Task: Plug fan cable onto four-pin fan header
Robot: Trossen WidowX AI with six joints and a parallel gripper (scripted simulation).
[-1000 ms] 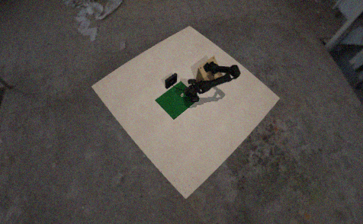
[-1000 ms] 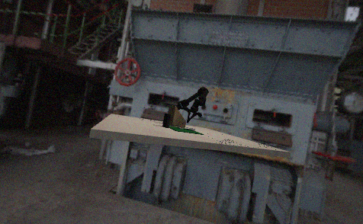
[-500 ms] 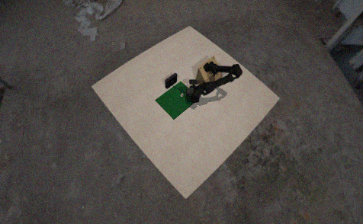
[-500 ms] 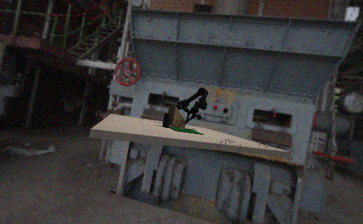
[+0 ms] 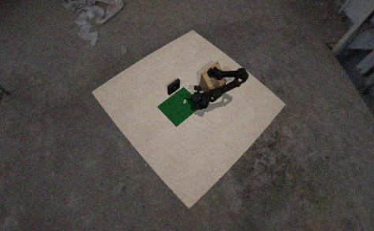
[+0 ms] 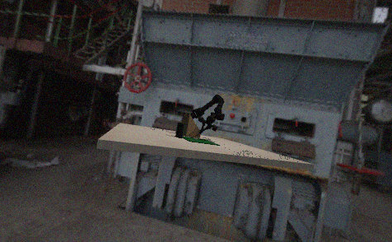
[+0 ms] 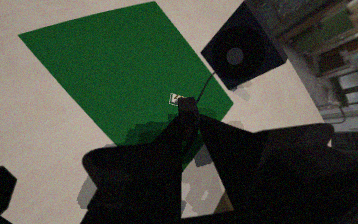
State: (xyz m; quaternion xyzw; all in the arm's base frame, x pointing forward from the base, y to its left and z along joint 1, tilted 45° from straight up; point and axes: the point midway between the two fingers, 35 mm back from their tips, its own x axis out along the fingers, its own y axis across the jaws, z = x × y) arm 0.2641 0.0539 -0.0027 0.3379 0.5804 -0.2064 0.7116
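Right now the green board is 100 mm below my gripper tip, 70 mm ahead of it and 60 mm to the right of it. The rest, counted from my gripper tip: black fan: 200 mm to the right, 30 mm below, 10 mm behind; then black plug: 10 mm below.
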